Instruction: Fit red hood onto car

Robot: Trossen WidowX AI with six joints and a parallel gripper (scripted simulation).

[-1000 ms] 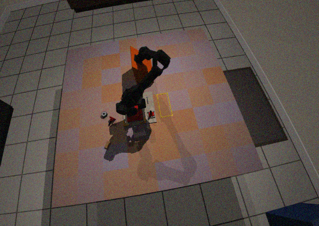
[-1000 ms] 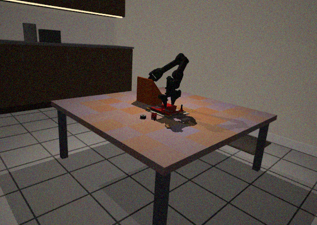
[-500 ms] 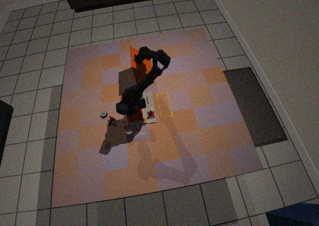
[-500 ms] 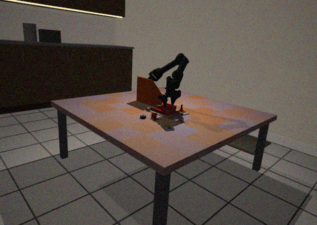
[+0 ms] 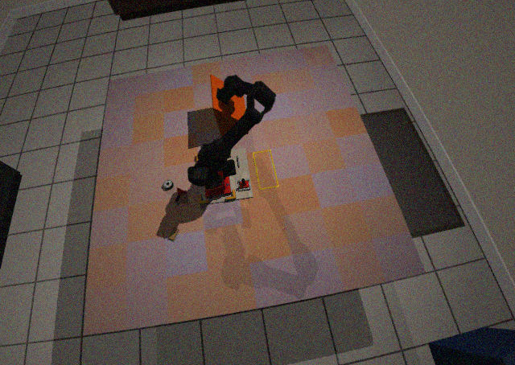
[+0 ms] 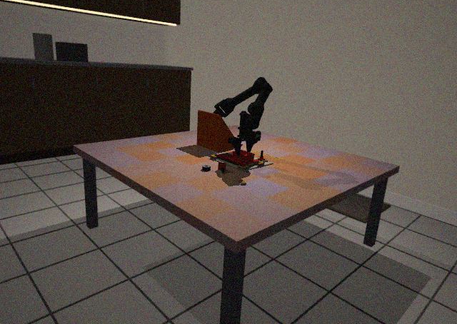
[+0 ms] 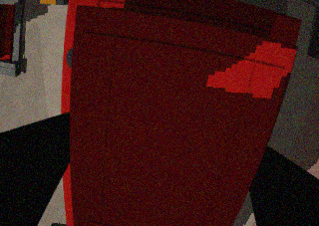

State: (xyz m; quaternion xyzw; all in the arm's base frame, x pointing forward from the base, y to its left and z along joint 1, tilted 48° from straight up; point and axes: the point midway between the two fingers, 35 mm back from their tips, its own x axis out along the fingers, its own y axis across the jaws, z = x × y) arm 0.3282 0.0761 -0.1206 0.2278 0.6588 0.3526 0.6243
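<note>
Now: gripper tip 40 mm past the light jig plate, 40 mm above it and 10 mm to the right of it. The rest, counted from my gripper tip: tan block (210 mm ahead, 170 mm to the right, 40 mm below); small wheel (220 mm to the right, 40 mm below, 10 mm behind); red hood (right at my gripper tip).
</note>
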